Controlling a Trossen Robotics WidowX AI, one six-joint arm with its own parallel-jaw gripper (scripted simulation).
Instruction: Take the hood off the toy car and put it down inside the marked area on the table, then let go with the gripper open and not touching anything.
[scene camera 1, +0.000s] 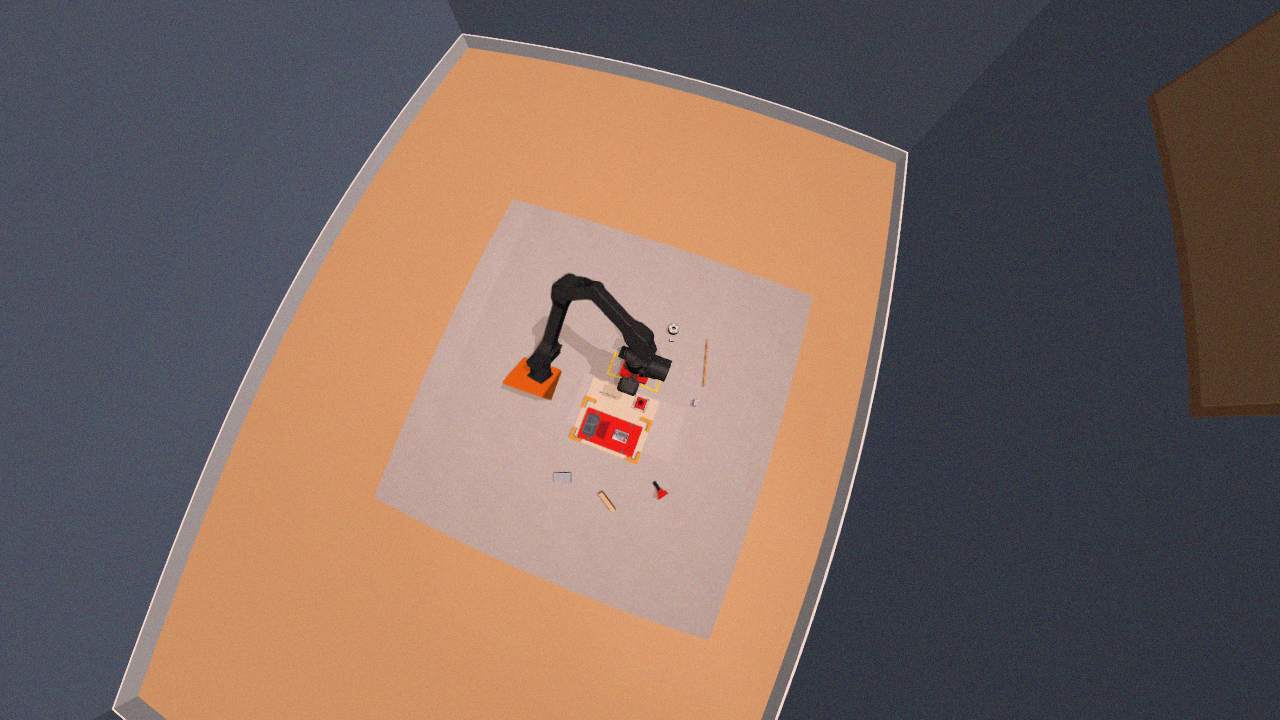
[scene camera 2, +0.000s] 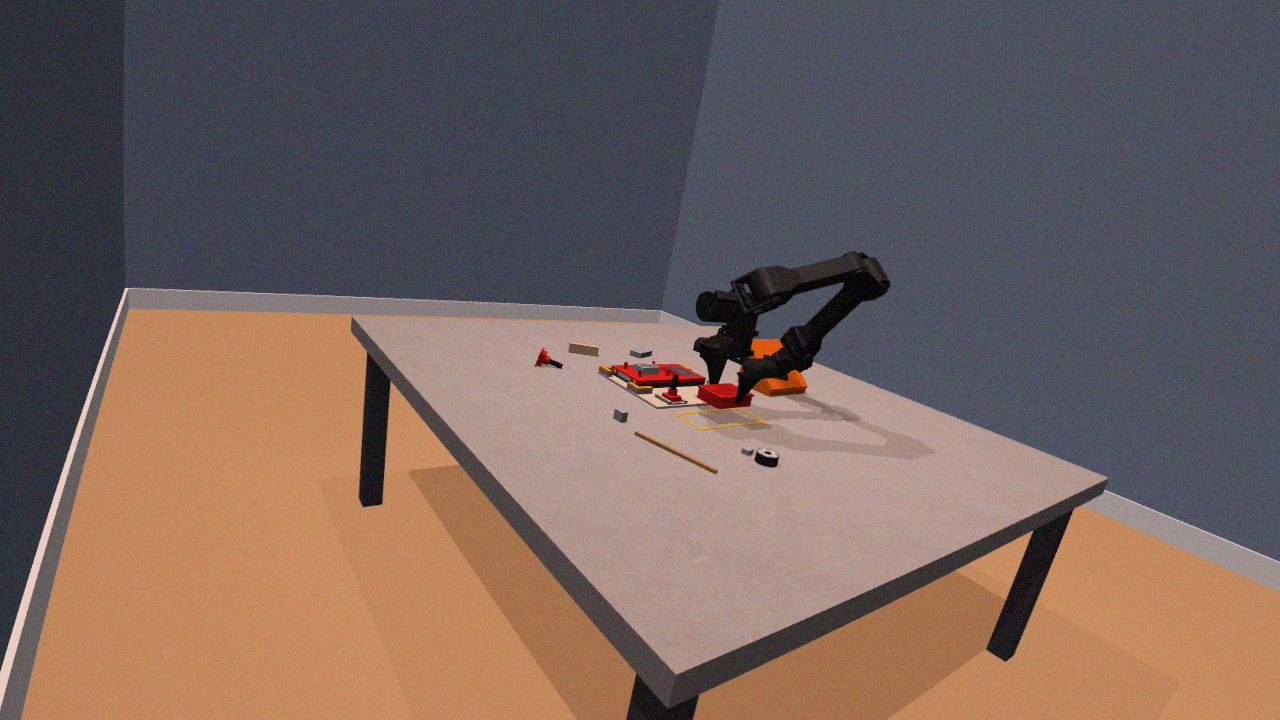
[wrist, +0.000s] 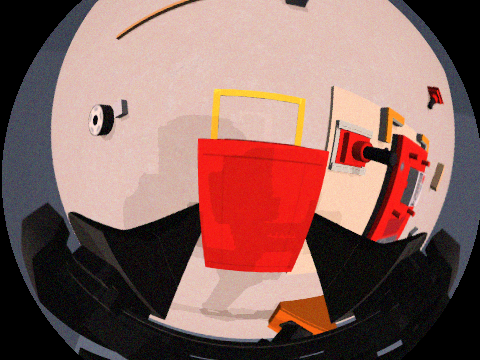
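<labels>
My gripper (scene camera 2: 724, 397), 1.27 m from the lens. Red hood (scene camera 2: 722, 396), 1.22 m from the lens. Toy car (scene camera 2: 625, 372), 1.38 m from the lens. Red hood and toy car, marked spots: 0.27 m apart.
</labels>
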